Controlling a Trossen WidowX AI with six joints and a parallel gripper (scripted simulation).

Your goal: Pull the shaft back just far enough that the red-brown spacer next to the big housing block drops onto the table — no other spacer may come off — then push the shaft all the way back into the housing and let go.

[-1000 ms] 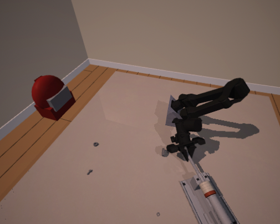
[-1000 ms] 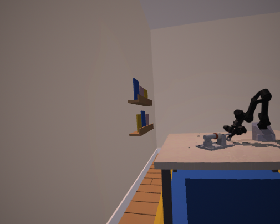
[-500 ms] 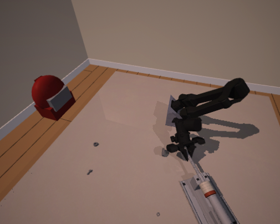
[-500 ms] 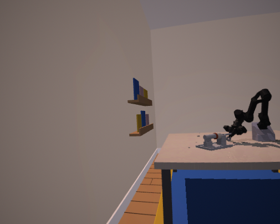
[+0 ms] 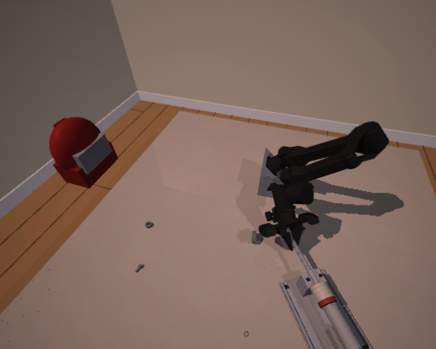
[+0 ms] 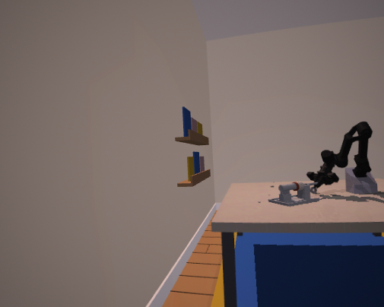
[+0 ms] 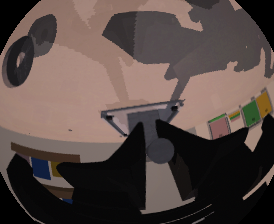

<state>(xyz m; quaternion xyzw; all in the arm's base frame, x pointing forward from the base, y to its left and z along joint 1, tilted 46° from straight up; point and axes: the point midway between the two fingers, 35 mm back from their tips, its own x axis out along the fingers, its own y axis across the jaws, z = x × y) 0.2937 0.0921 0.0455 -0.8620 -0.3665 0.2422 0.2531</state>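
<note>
Now: gripper tip 6 cm short of the thin grey shaft, 4 cm to the right of it and 3 cm below it. Round my gripper tip: grey cylinder (13 cm to the right, 3 cm below, 3 cm behind); red-brown spacer (14 cm ahead, 8 cm to the left, 2 cm above); cream spacer (12 cm ahead, 7 cm to the left, 2 cm above).
</note>
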